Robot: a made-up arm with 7 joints. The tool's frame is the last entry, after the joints.
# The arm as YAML. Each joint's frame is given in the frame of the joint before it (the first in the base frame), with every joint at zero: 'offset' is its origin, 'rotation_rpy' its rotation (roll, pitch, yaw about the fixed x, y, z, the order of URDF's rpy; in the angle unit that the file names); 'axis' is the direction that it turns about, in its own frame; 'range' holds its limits. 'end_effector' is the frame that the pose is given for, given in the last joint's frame.
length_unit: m
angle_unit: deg
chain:
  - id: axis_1
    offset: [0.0, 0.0, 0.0]
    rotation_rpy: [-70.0, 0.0, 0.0]
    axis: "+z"
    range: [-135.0, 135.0]
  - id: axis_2
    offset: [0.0, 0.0, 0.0]
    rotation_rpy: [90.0, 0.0, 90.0]
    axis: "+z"
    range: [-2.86, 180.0]
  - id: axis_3
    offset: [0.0, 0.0, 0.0]
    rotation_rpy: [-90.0, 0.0, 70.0]
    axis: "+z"
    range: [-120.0, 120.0]
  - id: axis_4
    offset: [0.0, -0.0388, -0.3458]
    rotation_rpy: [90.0, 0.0, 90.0]
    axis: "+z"
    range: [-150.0, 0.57]
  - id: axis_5
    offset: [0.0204, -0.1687, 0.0]
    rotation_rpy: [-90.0, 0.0, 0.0]
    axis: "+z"
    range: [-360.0, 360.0]
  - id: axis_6
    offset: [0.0, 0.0, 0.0]
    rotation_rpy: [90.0, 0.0, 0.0]
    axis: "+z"
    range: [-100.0, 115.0]
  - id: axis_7
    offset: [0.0, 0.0, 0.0]
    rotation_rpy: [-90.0, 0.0, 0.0]
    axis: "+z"
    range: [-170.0, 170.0]
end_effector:
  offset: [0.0, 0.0, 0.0]
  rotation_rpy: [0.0, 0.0, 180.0]
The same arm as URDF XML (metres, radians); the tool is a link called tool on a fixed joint. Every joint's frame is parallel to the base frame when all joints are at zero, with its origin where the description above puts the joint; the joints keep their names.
<robot name="arm">
<joint name="tool_joint" type="fixed"><parent link="link7"/><child link="tool"/><origin xyz="0.0000 0.0000 0.0000" rpy="0.0000 0.0000 0.0000"/></joint>
<joint name="axis_7" type="revolute"><parent link="link6"/><child link="link7"/><origin xyz="0.0000 0.0000 0.0000" rpy="0.0000 0.0000 0.0000"/><axis xyz="0 0 1"/><limit lower="-2.9671" upper="2.9671"/></joint>
<joint name="axis_6" type="revolute"><parent link="link5"/><child link="link6"/><origin xyz="0.0000 0.0000 0.0000" rpy="0.0000 0.0000 0.0000"/><axis xyz="0 1 0"/><limit lower="-1.7453" upper="2.0071"/></joint>
<joint name="axis_5" type="revolute"><parent link="link4"/><child link="link5"/><origin xyz="-0.0204 0.0000 -0.1687" rpy="0.0000 0.0000 0.0000"/><axis xyz="0 0 1"/><limit lower="-6.2832" upper="6.2832"/></joint>
<joint name="axis_4" type="revolute"><parent link="link3"/><child link="link4"/><origin xyz="0.0388 0.0000 -0.3458" rpy="0.0000 0.0000 0.0000"/><axis xyz="0 1 0"/><limit lower="-2.6180" upper="0.0099"/></joint>
<joint name="axis_3" type="revolute"><parent link="link2"/><child link="link3"/><origin xyz="0.0000 0.0000 0.0000" rpy="0.0000 0.0000 0.0000"/><axis xyz="0 0 1"/><limit lower="-2.0944" upper="2.0944"/></joint>
<joint name="axis_2" type="revolute"><parent link="link1"/><child link="link2"/><origin xyz="0.0000 0.0000 0.0000" rpy="0.0000 0.0000 0.0000"/><axis xyz="1 0 0"/><limit lower="-0.0499" upper="3.1416"/></joint>
<joint name="axis_1" type="revolute"><parent link="base"/><child link="link1"/><origin xyz="0.0000 0.0000 0.0000" rpy="0.0000 0.0000 0.0000"/><axis xyz="0 0.9397 0.342"/><limit lower="-2.3562" upper="2.3562"/></joint>
<link name="base"/>
<link name="link1"/>
<link name="link2"/>
<link name="link3"/>
<link name="link4"/>
<link name="link5"/>
<link name="link6"/>
<link name="link7"/>
<link name="tool"/>
</robot>

